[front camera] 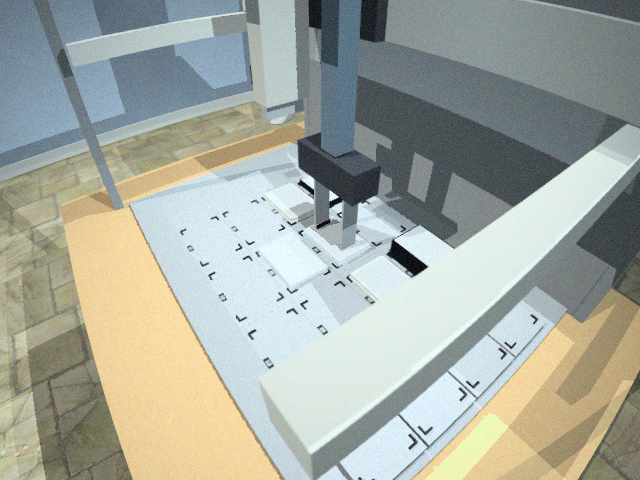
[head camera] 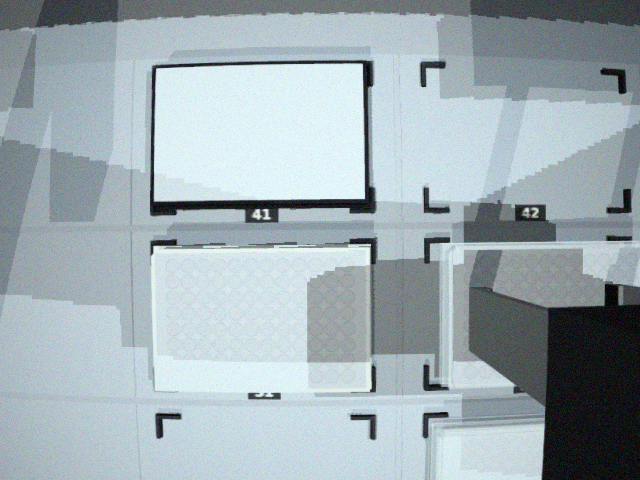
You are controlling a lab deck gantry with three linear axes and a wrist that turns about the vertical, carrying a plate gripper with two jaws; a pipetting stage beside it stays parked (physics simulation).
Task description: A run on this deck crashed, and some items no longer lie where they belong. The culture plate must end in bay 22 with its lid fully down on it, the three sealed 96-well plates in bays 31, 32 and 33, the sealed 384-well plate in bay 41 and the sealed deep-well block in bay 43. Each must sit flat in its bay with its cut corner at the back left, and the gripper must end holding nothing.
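My gripper stands over the sealed 96-well plate at bay 32. Its jaws are apart, with no lifted item visible between them. In the head view the fingertips are hidden. That plate looks slightly right in its bay. Another 96-well plate lies in bay 31, and a third lies in bay 33. The dark-edged 384-well plate lies in bay 41. The deep-well block stands in bay 43. The culture plate lies at bay 22; its lid's seating is unclear.
The deck has black corner marks. A thick pale beam crosses the front view and hides part of the deck. A grey post stands at the left. The dark gripper body hides the head view's lower right.
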